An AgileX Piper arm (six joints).
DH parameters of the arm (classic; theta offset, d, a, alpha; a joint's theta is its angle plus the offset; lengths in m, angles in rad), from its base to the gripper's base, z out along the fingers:
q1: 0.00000 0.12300 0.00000 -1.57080
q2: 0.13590 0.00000 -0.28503 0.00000
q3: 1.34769 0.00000 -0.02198 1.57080
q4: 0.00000 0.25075 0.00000 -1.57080
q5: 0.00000 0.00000 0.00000 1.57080
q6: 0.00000 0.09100 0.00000 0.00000
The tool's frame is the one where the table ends.
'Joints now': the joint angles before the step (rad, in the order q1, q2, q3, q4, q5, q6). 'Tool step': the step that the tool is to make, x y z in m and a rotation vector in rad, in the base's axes. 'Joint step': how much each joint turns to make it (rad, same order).
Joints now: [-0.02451 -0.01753 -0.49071 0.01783 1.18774 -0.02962]
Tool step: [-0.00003 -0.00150 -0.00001 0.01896 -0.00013 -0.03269]
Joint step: [-0.00006 0.00000 -0.00001 -0.01778 0.00000 0.04059]
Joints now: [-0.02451 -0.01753 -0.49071 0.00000 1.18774 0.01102]
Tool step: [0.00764 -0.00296 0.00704 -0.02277 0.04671 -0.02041]
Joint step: [0.00000 0.06969 -0.02347 -0.03285 -0.00001 0.00454]
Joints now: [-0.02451 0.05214 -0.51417 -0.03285 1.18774 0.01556]
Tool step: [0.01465 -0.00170 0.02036 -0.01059 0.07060 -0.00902]
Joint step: [0.00002 0.13768 -0.07671 -0.01572 0.00941 0.00146]
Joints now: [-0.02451 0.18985 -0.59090 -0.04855 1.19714 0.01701]
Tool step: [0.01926 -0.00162 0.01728 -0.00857 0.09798 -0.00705]
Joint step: [-0.00007 0.14776 -0.07786 -0.01289 0.02788 -0.00007]
